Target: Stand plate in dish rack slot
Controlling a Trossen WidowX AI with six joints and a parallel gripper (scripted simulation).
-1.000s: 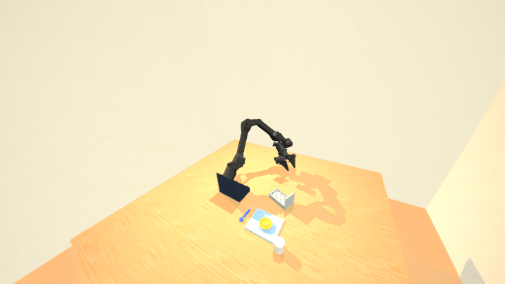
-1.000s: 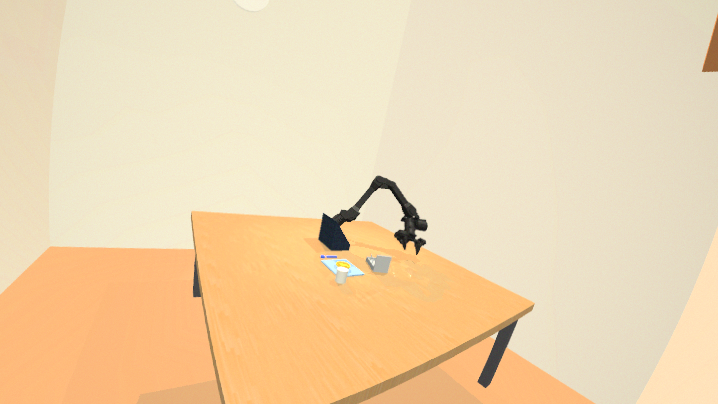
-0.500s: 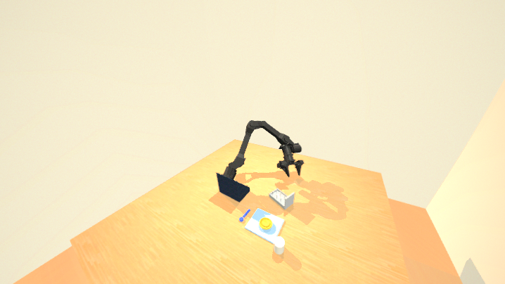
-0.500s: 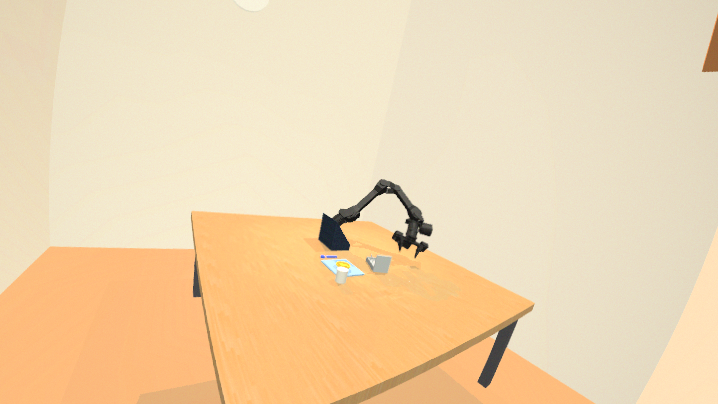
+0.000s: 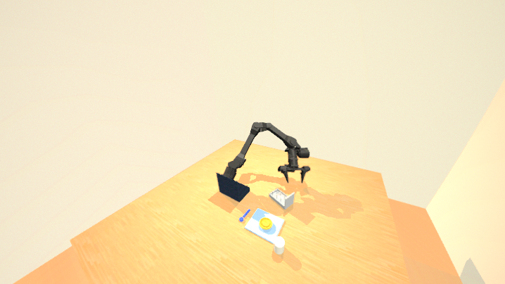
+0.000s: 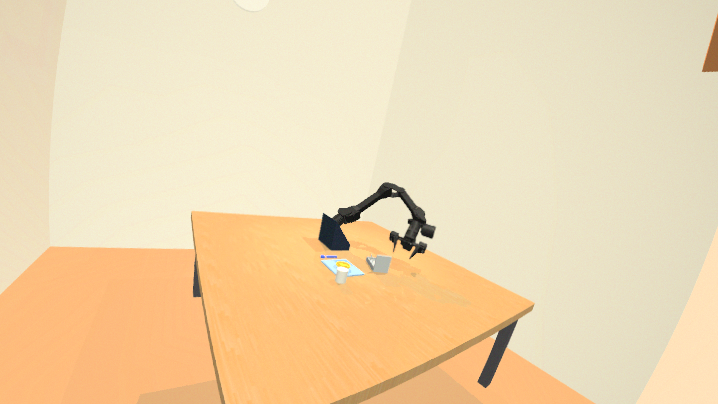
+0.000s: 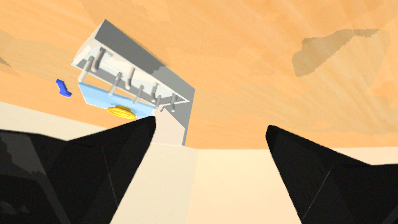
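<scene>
Right now my gripper tip is 280 mm to the left of the yellow plate, 60 mm above it and 50 mm past it. From my gripper tip the other things lie so: light blue mat: 280 mm to the right, 70 mm below, 60 mm behind; blue spoon: 290 mm to the right, 170 mm behind, 70 mm below; dish rack: 90 mm to the right, 50 mm below, 50 mm behind.
</scene>
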